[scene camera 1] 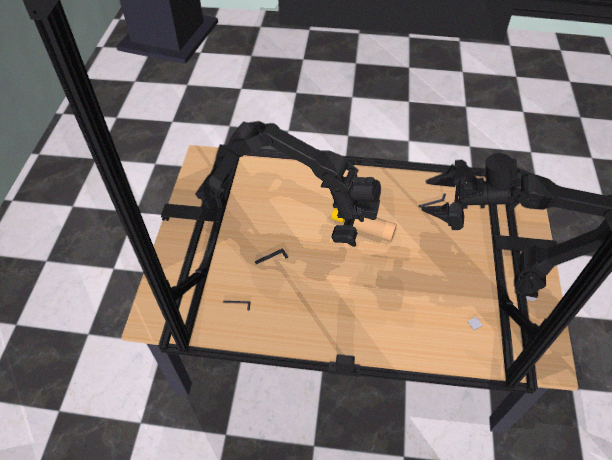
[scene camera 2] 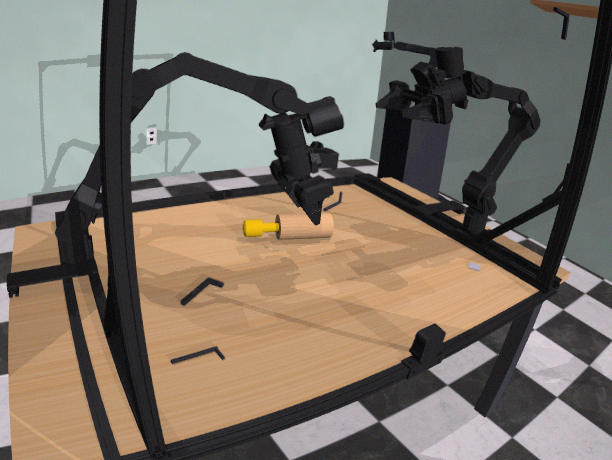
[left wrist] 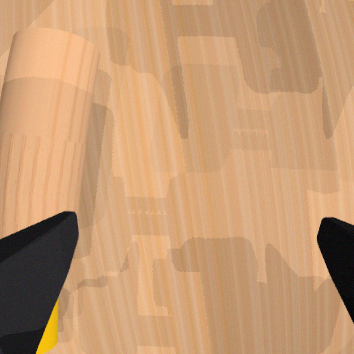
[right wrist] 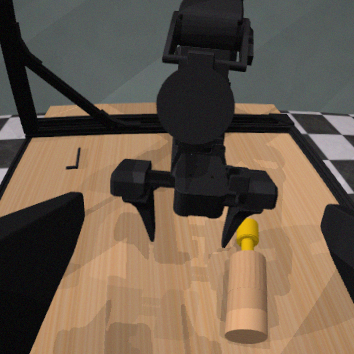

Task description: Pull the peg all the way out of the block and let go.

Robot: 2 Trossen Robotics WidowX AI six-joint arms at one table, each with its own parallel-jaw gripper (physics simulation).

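Frame: origin at the left arm's base, x back, y left, z down, level; centimetres.
Seen in the pictures: left gripper, between the fingertips: (scene camera 1: 358,233) (scene camera 2: 308,215) (left wrist: 202,227) (right wrist: 187,242); right gripper, between the fingertips: (scene camera 1: 423,195) (scene camera 2: 388,110) (right wrist: 207,211); left arm's base, origin of its link: (scene camera 1: 213,203) (scene camera 2: 77,259); right arm's base, origin of its link: (scene camera 1: 526,286) (scene camera 2: 473,229).
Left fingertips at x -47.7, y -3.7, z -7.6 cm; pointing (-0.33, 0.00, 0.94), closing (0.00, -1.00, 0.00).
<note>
Pixels of each thing's middle, then the offset from my left fingertips to it. "*": a spot on its surface instead. Level surfaces: height alone.
- wooden cylindrical block, middle of its body: (left wrist: 40,141) (right wrist: 246,295) (scene camera 2: 304,226) (scene camera 1: 374,226) dx -3.5, dy +9.2, dz +6.7 cm
- yellow peg, middle of its body: (left wrist: 30,257) (right wrist: 247,253) (scene camera 2: 271,227) dx +3.9, dy +9.9, dz +6.8 cm
- table, height of its surface: dz +9.5 cm
- key, middle of its body: (scene camera 2: 333,201) (scene camera 1: 432,200) dx -18.7, dy +25.8, dz +7.9 cm
- small grey square, a spot on its surface: (scene camera 2: 474,267) (scene camera 1: 472,324) * dx -36.8, dy -14.0, dz +9.2 cm
The wooden cylindrical block (scene camera 1: 381,230) (scene camera 2: 306,226) (left wrist: 47,107) (right wrist: 247,290) lies on its side on the table. The yellow peg (scene camera 1: 337,215) (scene camera 2: 253,228) (left wrist: 51,330) (right wrist: 247,232) sticks out of one end, its wide head and part of its thin shaft showing in scene camera 2. My left gripper (left wrist: 202,227) (right wrist: 187,242) is open and empty, low by the block. Block and peg lie to one side of its finger gap; in the left wrist view a finger partly covers both. My right gripper (scene camera 1: 424,194) (scene camera 2: 396,109) is open and empty, high and apart from the block.
Black L-shaped keys (scene camera 1: 271,256) (scene camera 1: 237,302) (scene camera 2: 202,291) (scene camera 2: 197,355) lie on the table (scene camera 1: 280,330). Another key (scene camera 1: 433,202) (scene camera 2: 334,202) lies beyond the block. A small grey square (scene camera 1: 475,323) (scene camera 2: 474,267) lies toward the right. Black frame rails border the work area.
</note>
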